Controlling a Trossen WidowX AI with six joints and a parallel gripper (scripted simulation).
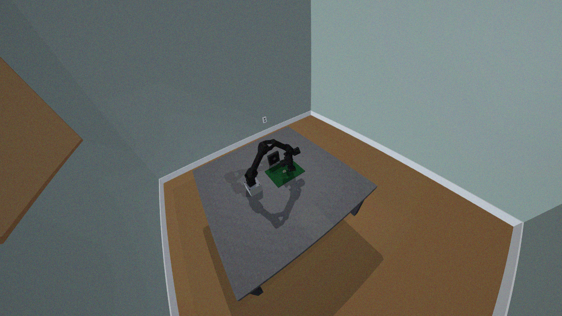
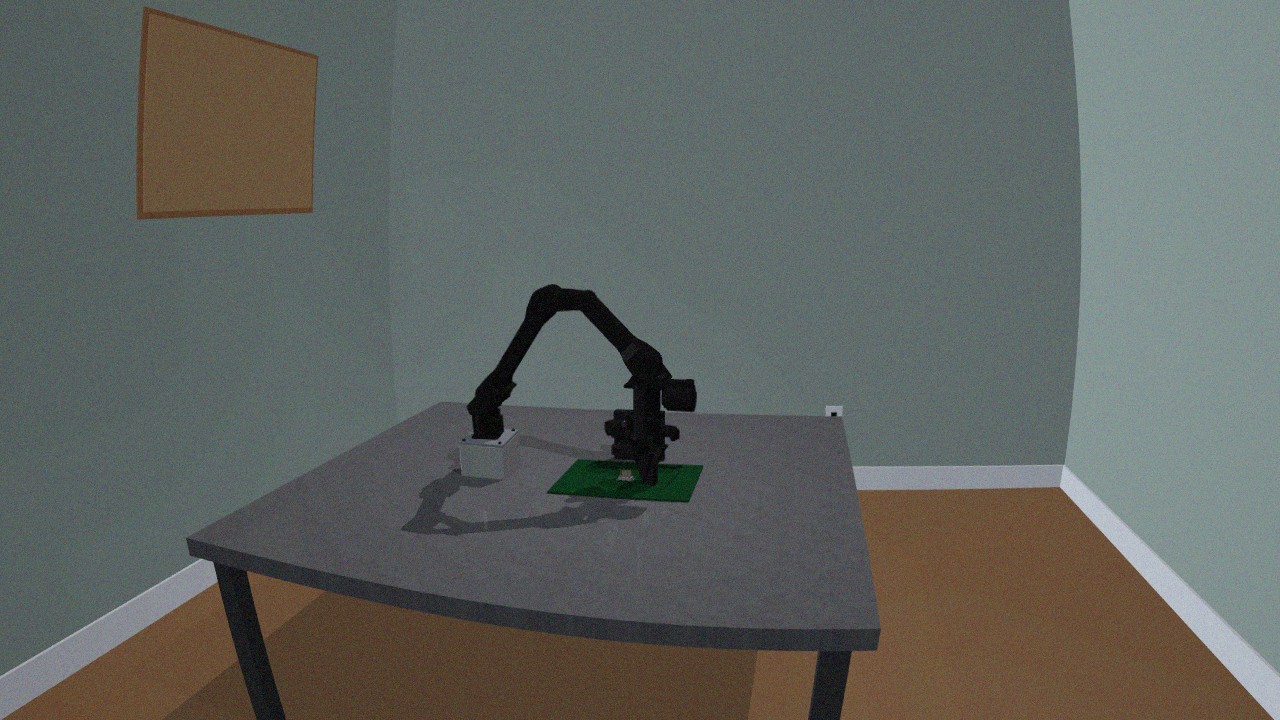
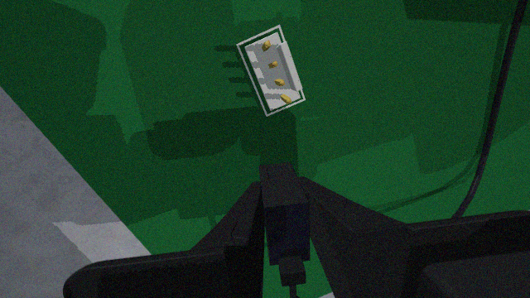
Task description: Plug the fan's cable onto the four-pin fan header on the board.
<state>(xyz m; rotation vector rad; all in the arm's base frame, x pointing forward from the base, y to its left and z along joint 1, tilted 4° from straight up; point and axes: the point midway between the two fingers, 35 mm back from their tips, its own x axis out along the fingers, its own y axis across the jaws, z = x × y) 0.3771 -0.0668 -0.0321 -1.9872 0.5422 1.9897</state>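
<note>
Right now my gripper tip is 5 cm past the white four-pin fan header, 3 cm to the right of it and 2 cm above it. From my gripper tip the other things lie so: green board (4 cm behind, 3 cm to the left, 3 cm below); black plug (1 cm ahead, 1 cm above); fan (4 cm behind, 19 cm to the left, 4 cm above).
</note>
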